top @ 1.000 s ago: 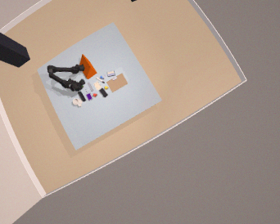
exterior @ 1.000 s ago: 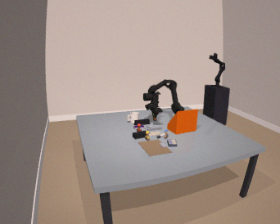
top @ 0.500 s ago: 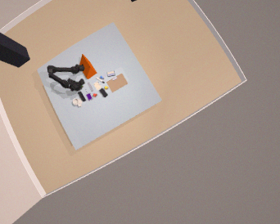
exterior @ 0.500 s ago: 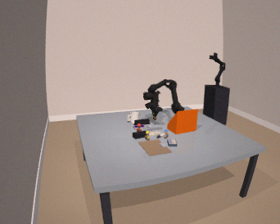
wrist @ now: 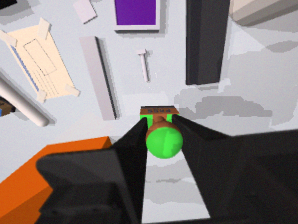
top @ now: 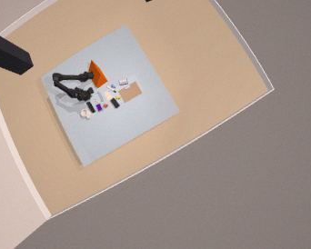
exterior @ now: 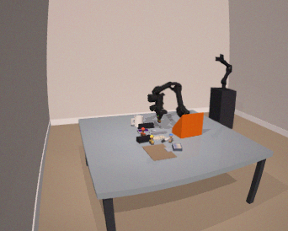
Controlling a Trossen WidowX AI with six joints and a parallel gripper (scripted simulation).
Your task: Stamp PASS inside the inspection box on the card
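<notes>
The purple ink pad lies 14 cm ahead of my gripper tip, 8 cm below it and 2 cm to the left of it. From my gripper tip the other things lie so: long grey bar (9 cm to the left, 8 cm below, 3 cm ahead); then t-shaped pin (8 cm below, 6 cm ahead, 1 cm to the left); then green-knobbed stamp (right at my gripper tip).
</notes>
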